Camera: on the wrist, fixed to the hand. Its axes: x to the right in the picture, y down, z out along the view.
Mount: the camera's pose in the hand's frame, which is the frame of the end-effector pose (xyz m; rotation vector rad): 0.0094 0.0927 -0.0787 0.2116 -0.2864 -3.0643
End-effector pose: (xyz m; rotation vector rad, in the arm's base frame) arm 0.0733 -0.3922 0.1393 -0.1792 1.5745 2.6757
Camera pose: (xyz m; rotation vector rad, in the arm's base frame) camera 0.0626 -0.5063 0.1810 -0.8744 0.0302 -0.0430
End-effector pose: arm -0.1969 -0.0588 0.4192 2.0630 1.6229 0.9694
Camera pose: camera -0.1841 -0.0878 0.5370 -1.3059 1.9326 -0.6916
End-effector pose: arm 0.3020 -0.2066 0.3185 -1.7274 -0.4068 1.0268
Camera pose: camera 0.3512 -0.2850 0.2391 0.5464 -1.8075 -1.0392
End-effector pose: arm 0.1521 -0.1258 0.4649 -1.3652 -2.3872 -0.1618
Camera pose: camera 0.2479 -0.0924 0.5326 -2.4823 1.5655 0.2636
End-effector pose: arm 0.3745 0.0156 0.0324 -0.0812 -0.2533 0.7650
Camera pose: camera 0.3386 0.0904 -0.0570 0.5569 -0.2609 -2.2653
